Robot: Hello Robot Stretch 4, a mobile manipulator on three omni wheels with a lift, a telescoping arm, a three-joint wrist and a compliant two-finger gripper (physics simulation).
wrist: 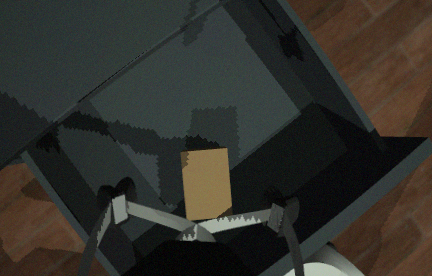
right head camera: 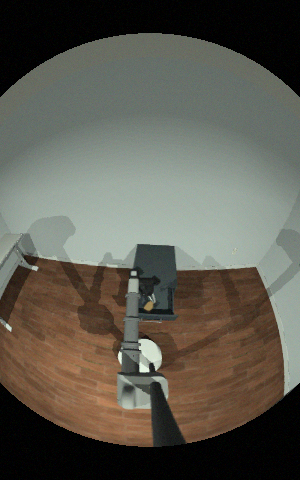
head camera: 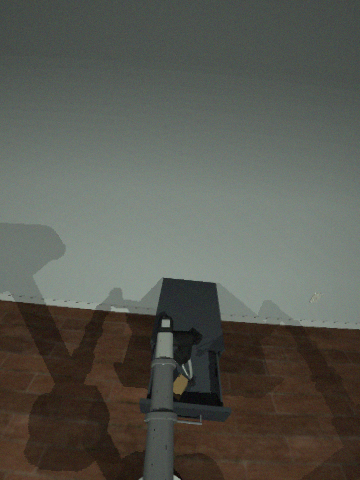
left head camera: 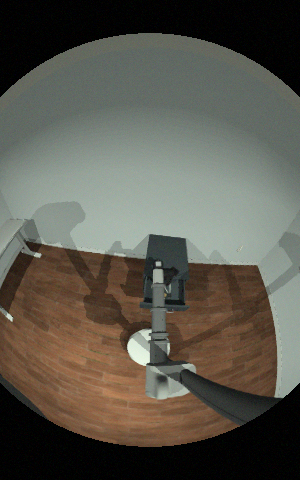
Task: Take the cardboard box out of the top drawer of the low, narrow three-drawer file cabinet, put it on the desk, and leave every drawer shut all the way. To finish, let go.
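Places are measured from the robot's base along level axes (x right, y up, z back), in millimetres.
Where they show: gripper, fingertip midpoint: (wrist: 199, 198) (right head camera: 148, 300) (head camera: 180, 373); robot's base, link origin: (right head camera: 140, 355) (left head camera: 147, 345).
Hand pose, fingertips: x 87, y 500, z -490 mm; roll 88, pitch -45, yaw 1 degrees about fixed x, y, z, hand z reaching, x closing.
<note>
Things, the pixels of their top centre, and the offset from my fingertips. "spot": a spot on its surface instead. Level surfaces: height alone.
- tan cardboard box, top centre: (wrist: 206, 184) (head camera: 179, 384) (right head camera: 148, 305) dz +11, dx +2, dy -105 mm
- desk, surface height: dy +193 mm
- drawer handle, surface spot: (head camera: 192, 422) spot: dz +163, dx +58, dy -97 mm
The dark file cabinet (head camera: 190, 305) (left head camera: 167, 250) (right head camera: 156, 260) (wrist: 50, 50) stands against the wall. Its top drawer (head camera: 217, 412) (right head camera: 170, 317) (wrist: 355, 202) is pulled out. The tan cardboard box (head camera: 180, 385) (right head camera: 149, 305) (wrist: 207, 182) lies inside the drawer, askew to its walls. My gripper (head camera: 186, 371) (wrist: 199, 198) is open over the drawer. In the wrist view its fingertips are spread to the left and right of the box's near end, with no contact visible. The lower drawers are hidden from above. Part of the desk (left head camera: 11, 231) (right head camera: 10, 245) shows at the far left.
A drawer handle (head camera: 192, 422) sticks out at the drawer's front. A round white shape (left head camera: 140, 347) (right head camera: 151, 354) lies under my arm (head camera: 160, 430), in front of the cabinet. The back wall (head camera: 190, 200) is close behind the cabinet, and a side wall stands at the right.
</note>
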